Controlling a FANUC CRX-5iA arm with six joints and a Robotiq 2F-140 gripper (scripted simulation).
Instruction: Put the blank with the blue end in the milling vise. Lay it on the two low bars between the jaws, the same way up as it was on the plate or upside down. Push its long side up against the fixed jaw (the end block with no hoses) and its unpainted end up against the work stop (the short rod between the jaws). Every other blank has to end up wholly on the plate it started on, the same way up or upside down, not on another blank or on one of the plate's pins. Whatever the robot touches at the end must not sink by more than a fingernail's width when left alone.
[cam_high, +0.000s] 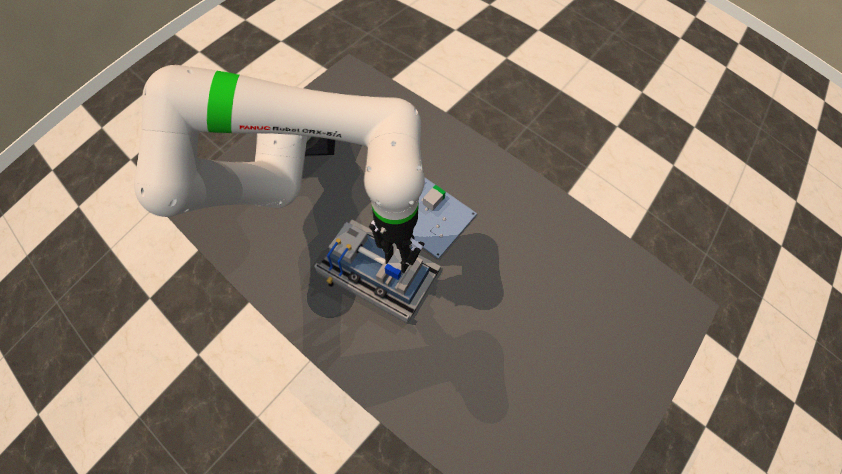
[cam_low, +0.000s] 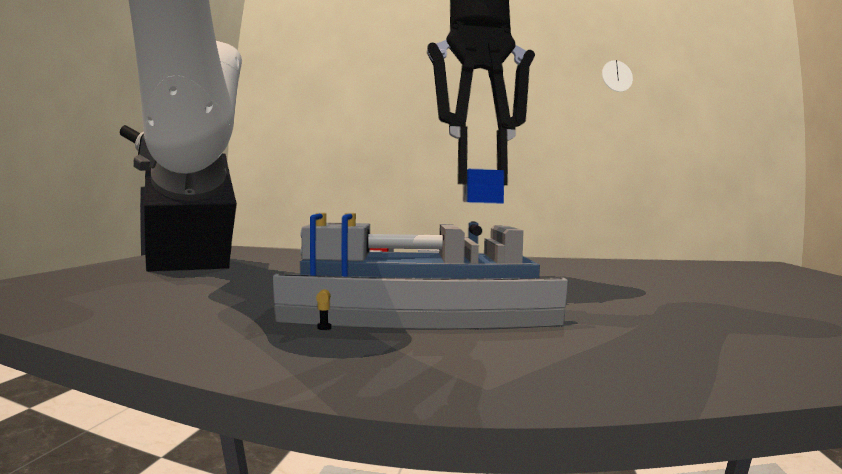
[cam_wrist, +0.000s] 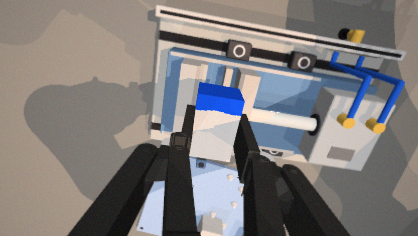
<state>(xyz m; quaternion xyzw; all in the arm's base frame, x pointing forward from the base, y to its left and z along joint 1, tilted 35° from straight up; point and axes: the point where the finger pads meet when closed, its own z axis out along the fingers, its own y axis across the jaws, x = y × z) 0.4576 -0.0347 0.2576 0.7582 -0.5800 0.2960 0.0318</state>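
Right now my hand is 3 cm above the blue-ended blank. From my hand the other things lie so: fixed jaw 3 cm ahead, 2 cm to the left, 10 cm below; then moving jaw 4 cm behind, 1 cm to the left, 10 cm below; then work stop 1 cm behind, 6 cm to the left, 9 cm below.
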